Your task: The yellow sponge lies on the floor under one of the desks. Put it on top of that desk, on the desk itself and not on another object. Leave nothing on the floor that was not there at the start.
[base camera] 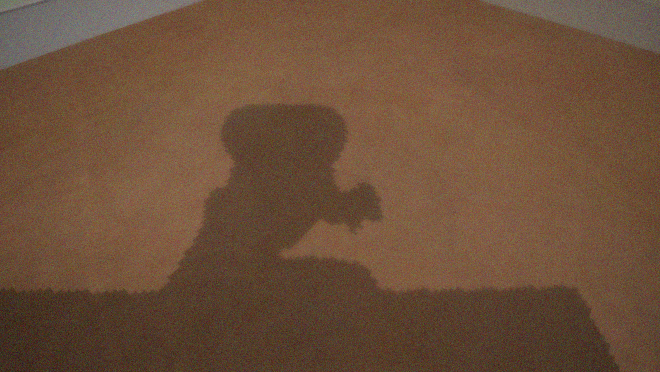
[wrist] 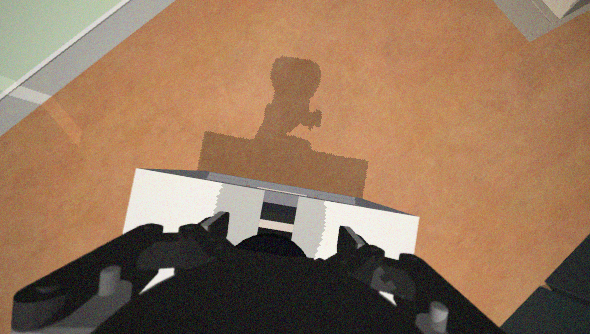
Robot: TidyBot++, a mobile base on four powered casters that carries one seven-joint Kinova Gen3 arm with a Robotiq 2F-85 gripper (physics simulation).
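Frame: origin at the arm's base, x right, y ahead, z up, level; millimetres.
Seen in the pictures: gripper, fingertip midpoint: [wrist: 283,231].
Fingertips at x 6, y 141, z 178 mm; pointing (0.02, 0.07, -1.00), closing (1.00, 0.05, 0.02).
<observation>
A point is followed by its place in that frame.
My gripper [wrist: 283,231] @(x 6, y 141, z 178 mm) is open and empty in the wrist view, its two black fingers wide apart above the robot's own white base. The yellow sponge does not show in either view. No desk can be made out for certain in either view.
The robot's white base [wrist: 170,200] @(x -184, y 107, z -14 mm) fills the lower middle of the wrist view. The orange-brown floor [base camera: 450,150] @(x 218, y 513, z -396 mm) [wrist: 425,100] @(x 482, y 558, z -397 mm) carries the robot's shadow. A grey strip beside a pale green surface [wrist: 40,35] @(x -763, y 454, z -255 mm) runs at the upper left. A grey-beige edge [wrist: 532,30] @(x 847, y 900, z -367 mm) is at the upper right, dark blocks [wrist: 555,305] @(x 1016, y -105, z -328 mm) at the lower right.
</observation>
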